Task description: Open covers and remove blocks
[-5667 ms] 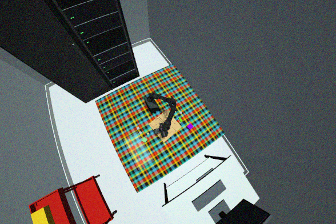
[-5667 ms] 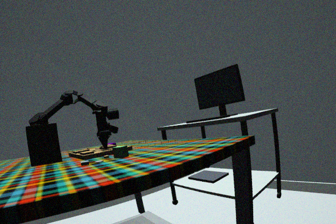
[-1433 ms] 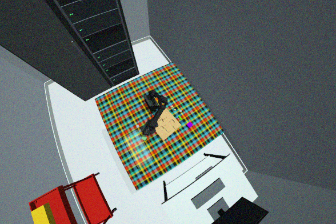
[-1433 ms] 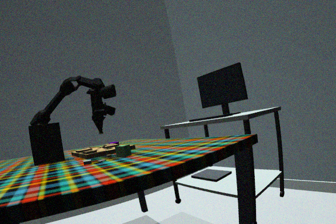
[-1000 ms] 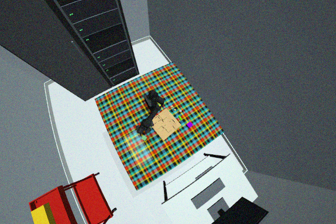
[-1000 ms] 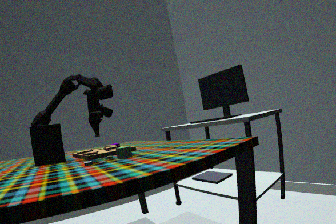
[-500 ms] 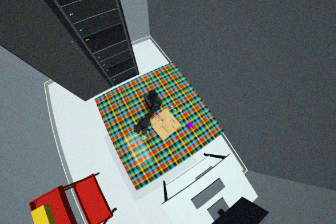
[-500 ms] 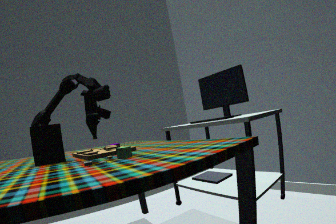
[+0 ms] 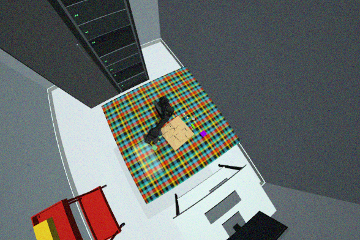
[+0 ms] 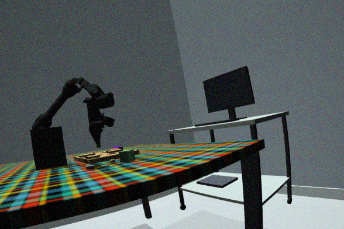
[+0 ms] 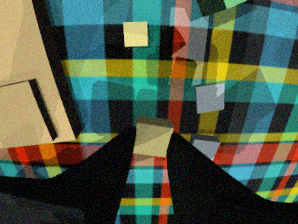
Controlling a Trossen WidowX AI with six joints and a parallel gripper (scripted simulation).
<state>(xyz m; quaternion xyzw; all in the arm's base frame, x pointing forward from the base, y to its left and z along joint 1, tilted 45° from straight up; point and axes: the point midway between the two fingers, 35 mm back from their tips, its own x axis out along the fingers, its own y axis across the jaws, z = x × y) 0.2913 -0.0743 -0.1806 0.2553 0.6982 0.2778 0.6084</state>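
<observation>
Right now my gripper tip is 60 mm past the grey piece, 70 mm to the left of it and 80 mm above it. Also, from my gripper tip: bright green block (40 mm ahead, 460 mm to the left, 80 mm below); then purple block (180 mm ahead, 540 mm to the left, 70 mm below); then pale green block (110 mm ahead, 40 mm to the right, 60 mm below).
</observation>
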